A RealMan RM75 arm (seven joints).
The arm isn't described. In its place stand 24 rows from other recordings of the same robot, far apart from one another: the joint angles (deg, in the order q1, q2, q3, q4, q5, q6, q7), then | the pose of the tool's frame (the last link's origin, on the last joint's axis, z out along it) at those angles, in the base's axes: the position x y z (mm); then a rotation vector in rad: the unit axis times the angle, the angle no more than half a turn.
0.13 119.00 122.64 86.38 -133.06 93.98 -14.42 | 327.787, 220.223, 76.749, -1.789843, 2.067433, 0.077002
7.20 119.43 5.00 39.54 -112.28 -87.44 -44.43 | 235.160, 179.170, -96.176, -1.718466, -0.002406, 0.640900
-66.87 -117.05 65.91 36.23 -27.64 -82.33 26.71 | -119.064, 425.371, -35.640, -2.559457, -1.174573, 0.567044
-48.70 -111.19 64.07 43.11 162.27 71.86 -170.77 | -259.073, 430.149, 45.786, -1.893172, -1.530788, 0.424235
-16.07 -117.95 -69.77 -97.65 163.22 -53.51 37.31 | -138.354, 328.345, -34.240, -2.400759, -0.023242, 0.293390
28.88 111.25 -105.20 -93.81 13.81 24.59 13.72 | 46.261, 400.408, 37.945, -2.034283, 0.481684, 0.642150
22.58 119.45 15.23 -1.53 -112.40 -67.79 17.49 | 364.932, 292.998, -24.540, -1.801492, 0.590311, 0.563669
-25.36 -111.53 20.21 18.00 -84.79 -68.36 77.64 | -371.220, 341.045, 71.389, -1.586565, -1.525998, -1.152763
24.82 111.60 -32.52 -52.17 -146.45 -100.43 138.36 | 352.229, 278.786, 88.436, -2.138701, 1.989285, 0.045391
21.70 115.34 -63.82 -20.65 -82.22 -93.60 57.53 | 279.149, 264.735, -26.583, -2.674623, 0.495510, 1.060238
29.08 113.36 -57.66 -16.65 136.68 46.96 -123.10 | 348.416, 394.279, 53.982, -1.628470, 0.957871, 0.792281
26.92 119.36 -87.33 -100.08 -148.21 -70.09 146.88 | 100.260, 362.925, 30.735, -2.414140, 0.403822, -0.038901
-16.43 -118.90 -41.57 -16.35 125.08 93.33 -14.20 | -296.487, 273.301, 13.750, -1.381169, -0.388215, -1.147937
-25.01 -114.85 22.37 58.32 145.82 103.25 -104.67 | -343.062, 278.080, 100.481, -2.514519, -1.276011, -0.143270
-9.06 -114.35 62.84 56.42 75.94 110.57 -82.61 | -235.218, 233.934, 66.601, -2.769499, -0.309867, -1.284541
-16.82 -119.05 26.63 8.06 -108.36 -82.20 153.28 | -357.810, 270.522, 15.759, -1.728942, -0.493159, -0.808455
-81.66 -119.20 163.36 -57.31 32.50 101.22 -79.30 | -159.145, 408.936, 74.058, -2.896086, -0.472122, 0.497810
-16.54 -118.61 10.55 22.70 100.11 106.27 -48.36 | -322.715, 243.628, 53.797, -2.011502, -0.364175, -1.165176
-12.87 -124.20 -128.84 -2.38 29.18 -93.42 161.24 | -347.527, 231.356, 10.656, -1.357425, -0.485305, -0.919830
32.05 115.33 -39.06 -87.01 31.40 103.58 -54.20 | 238.889, 342.550, 153.574, -2.373950, 0.967604, -0.168598
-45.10 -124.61 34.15 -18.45 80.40 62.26 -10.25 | -207.799, 302.167, -162.028, -2.428480, -0.366008, -0.739235
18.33 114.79 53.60 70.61 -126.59 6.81 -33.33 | 166.777, 326.142, -107.578, -2.362576, 0.509526, 0.360644
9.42 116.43 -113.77 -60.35 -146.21 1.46 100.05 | 278.169, 333.745, -60.105, -2.104221, -0.409302, -0.419138
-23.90 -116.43 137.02 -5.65 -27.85 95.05 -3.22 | -318.016, 274.174, 4.544, -1.935607, 0.074879, -0.726908
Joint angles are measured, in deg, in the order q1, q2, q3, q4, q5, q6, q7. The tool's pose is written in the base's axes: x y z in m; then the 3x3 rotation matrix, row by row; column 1 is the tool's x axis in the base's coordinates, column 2 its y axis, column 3 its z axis. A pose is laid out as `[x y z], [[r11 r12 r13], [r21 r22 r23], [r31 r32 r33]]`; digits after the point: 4 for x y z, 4 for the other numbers.
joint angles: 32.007 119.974 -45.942 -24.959 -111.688 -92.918 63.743
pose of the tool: [0.2463 0.2952 -0.0511], [[0.8139 -0.2723 -0.5133], [-0.2346 -0.9622 0.1384], [-0.5316 0.0078 -0.8470]]
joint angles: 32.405 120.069 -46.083 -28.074 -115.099 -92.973 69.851
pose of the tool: [0.2467 0.2990 -0.0480], [[0.8302 -0.3109 -0.4626], [-0.2945 -0.9494 0.1096], [-0.4733 0.0452 -0.8798]]
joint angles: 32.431 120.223 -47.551 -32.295 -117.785 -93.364 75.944
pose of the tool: [0.2456 0.3024 -0.0435], [[0.8489 -0.3394 -0.4051], [-0.3380 -0.9379 0.0775], [-0.4063 0.0711 -0.9110]]
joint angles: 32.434 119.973 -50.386 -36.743 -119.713 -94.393 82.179
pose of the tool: [0.2428 0.3051 -0.0373], [[0.8679 -0.3600 -0.3424], [-0.3717 -0.9278 0.0333], [-0.3297 0.0983 -0.9390]]
